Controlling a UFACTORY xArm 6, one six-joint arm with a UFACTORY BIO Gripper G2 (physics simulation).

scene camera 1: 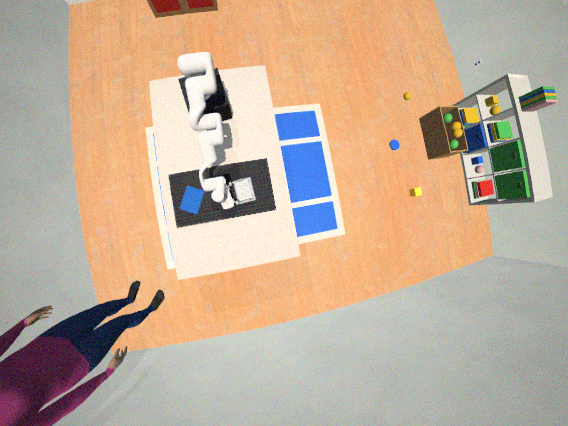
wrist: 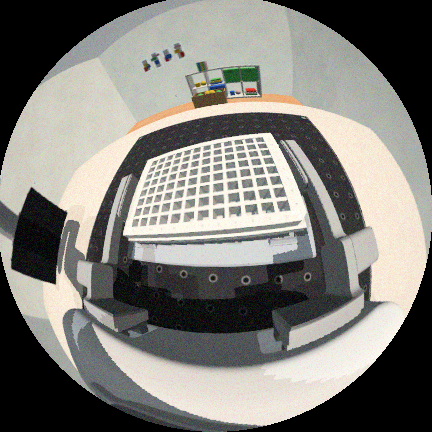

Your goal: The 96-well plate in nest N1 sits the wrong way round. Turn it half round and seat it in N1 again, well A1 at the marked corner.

Note:
I see my gripper (wrist: pixel 200 158), a white 96-well plate (wrist: pixel 241 186) and a light grey nest (wrist: pixel 250 251).

